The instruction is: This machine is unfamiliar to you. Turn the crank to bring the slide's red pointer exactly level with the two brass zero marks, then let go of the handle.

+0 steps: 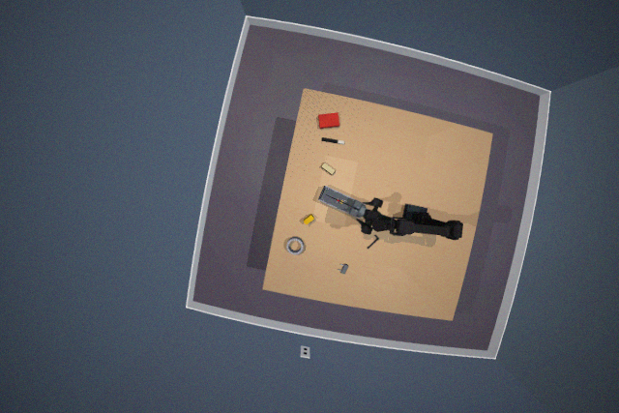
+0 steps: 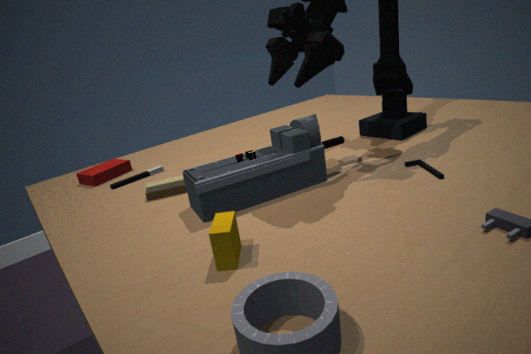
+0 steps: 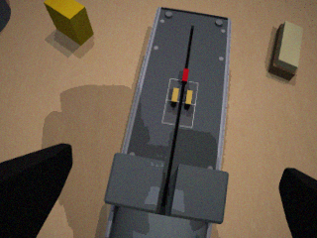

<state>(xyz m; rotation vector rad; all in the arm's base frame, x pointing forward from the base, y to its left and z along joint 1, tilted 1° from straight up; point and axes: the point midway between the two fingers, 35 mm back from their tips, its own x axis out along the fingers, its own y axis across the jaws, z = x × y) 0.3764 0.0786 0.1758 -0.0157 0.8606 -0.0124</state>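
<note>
My gripper tip is 140 mm above the black crank handle, 100 mm past it and 10 mm to the right of it. Round my gripper tip: black hex key 210 mm behind, 190 mm below, 150 mm to the left; then red pointer 120 mm below, 110 mm ahead, 10 mm to the right; then yellow block 230 mm ahead, 170 mm below, 160 mm to the left.
</note>
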